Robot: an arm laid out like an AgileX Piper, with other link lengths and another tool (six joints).
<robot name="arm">
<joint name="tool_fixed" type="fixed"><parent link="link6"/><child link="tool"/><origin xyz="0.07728 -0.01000 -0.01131" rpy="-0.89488 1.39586 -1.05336"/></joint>
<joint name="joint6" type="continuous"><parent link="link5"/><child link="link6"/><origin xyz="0.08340 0.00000 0.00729"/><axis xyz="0.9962 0 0.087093"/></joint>
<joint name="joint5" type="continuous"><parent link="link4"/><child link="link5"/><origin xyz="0.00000 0.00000 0.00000"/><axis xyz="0 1 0"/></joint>
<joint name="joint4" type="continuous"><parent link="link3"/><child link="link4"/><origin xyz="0.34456 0.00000 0.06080"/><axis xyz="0.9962 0 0.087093"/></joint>
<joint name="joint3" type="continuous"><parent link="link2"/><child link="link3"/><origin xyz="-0.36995 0.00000 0.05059"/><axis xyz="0 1 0"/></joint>
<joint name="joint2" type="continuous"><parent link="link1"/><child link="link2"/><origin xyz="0.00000 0.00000 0.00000"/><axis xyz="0 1 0"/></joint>
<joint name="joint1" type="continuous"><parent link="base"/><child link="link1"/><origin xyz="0.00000 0.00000 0.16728"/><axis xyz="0 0 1"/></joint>
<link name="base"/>
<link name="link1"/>
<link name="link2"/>
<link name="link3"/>
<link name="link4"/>
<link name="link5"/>
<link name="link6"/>
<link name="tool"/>
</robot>
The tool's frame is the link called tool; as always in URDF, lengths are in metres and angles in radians. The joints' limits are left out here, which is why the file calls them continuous.
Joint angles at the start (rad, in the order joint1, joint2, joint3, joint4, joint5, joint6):
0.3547, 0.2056, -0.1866, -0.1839, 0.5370, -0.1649
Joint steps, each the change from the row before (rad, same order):
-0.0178, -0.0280, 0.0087, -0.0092, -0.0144, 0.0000
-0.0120, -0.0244, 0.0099, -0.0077, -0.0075, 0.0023
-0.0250, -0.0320, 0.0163, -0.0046, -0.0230, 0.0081
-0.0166, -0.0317, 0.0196, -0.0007, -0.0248, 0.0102
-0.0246, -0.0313, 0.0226, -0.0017, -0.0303, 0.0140
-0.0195, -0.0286, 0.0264, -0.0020, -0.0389, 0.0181
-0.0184, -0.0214, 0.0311, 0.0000, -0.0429, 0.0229
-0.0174, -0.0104, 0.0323, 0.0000, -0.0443, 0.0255
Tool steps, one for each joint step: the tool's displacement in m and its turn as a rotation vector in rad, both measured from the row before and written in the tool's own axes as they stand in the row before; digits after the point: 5 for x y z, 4 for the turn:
0.00100, -0.00319, -0.00204, 0.0317, -0.0207, 0.0047
0.00223, -0.00148, -0.00152, 0.0222, -0.0127, 0.0038
0.00273, -0.00207, -0.00123, 0.0365, -0.0208, 0.0183
0.00302, -0.00001, -0.00066, 0.0268, -0.0237, 0.0202
0.00388, -0.00036, -0.00009, 0.0338, -0.0218, 0.0243
0.00393, 0.00094, 0.00087, 0.0289, -0.0268, 0.0260
0.00581, 0.00269, 0.00211, 0.0225, -0.0205, 0.0298
0.00719, 0.00364, 0.00306, 0.0164, -0.0116, 0.0297

